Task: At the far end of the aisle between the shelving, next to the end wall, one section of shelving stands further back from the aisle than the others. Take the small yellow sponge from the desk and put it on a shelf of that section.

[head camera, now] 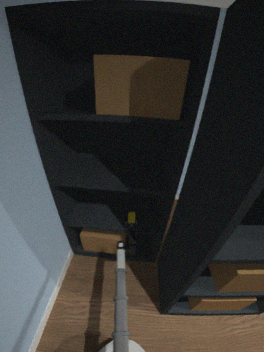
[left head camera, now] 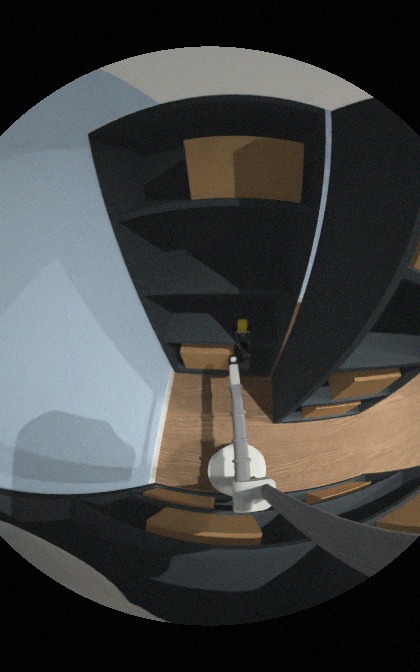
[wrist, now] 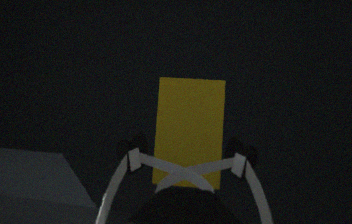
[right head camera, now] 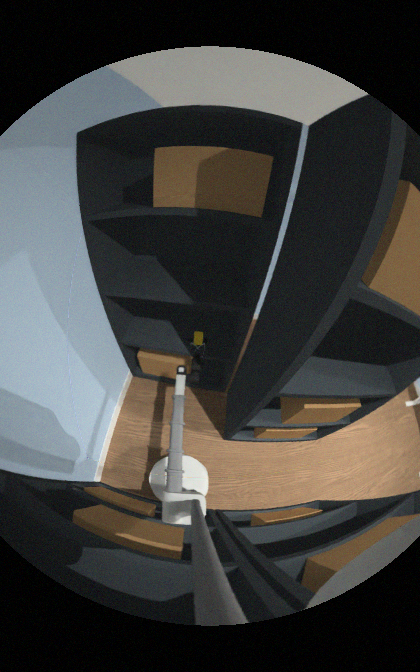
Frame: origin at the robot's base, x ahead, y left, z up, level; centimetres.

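Where they show: gripper, fingertip midpoint: (wrist: 186,148).
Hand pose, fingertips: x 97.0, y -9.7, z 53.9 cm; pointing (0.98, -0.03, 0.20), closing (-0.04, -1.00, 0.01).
Things, the pixels of their centre, and the offset from my fingertips. "spot": a spot on its surface instead.
- yellow sponge, body centre: (wrist: 188,131) (head camera: 131,217) dx -2.2, dy -0.1, dz +1.8 cm
- set-back shelving section, surface spot: (head camera: 85,118) spot: dx -9.3, dy +29.4, dz +86.1 cm
- cardboard box, body centre: (head camera: 105,233) dx +7.0, dy +26.3, dz -35.5 cm
- larger box, body centre: (head camera: 139,89) dx +3.7, dy +0.0, dz +101.6 cm
The yellow sponge (head camera: 131,217) (left head camera: 242,326) (right head camera: 198,338) (wrist: 189,117) shows at a low level of the set-back shelving section (head camera: 85,118) (left head camera: 170,204) (right head camera: 145,212), beside the blue end wall. In the wrist view it looks flat and nearly straight ahead, over a dark surface in shadow. My gripper (head camera: 132,226) (left head camera: 242,336) (right head camera: 198,346) (wrist: 186,148) is open around the near part of the sponge, with a dark gap on each side between sponge and fingertips. Whether the sponge's underside rests fully on the shelf is too dark to tell.
A cardboard box (head camera: 102,241) (left head camera: 206,356) stands low to the left of the gripper, and a larger box (head camera: 141,87) (left head camera: 244,169) on an upper shelf. The tall side panel (head camera: 215,150) (right head camera: 305,250) of the neighbouring section juts forward on the right. The end wall (head camera: 22,200) is at the left.
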